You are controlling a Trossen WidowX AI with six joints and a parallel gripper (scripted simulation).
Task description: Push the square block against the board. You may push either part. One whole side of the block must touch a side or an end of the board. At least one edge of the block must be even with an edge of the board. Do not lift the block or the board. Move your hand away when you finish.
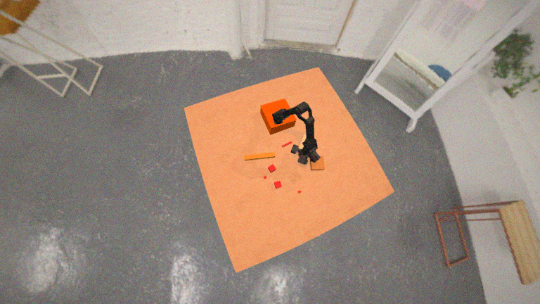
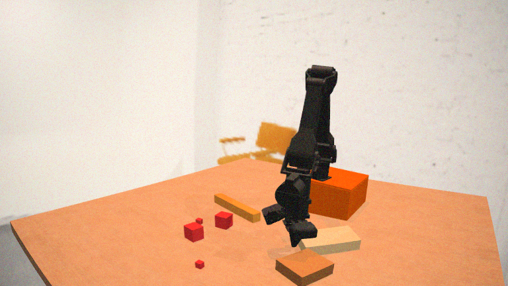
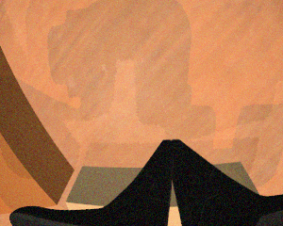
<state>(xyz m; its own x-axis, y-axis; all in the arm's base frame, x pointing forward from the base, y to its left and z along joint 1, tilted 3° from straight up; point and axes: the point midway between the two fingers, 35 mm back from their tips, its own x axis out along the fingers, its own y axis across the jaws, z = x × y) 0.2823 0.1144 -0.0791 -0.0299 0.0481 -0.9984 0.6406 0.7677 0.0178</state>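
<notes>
My gripper tip is 70 mm past the board, 60 mm to the right of it and 10 mm below it. Also, from my gripper tip: long orange bar (80 mm behind, 300 mm to the right, 10 mm above); square block (80 mm ahead, 90 mm to the left, 10 mm above); thin red stick (120 mm behind, 80 mm to the right).
</notes>
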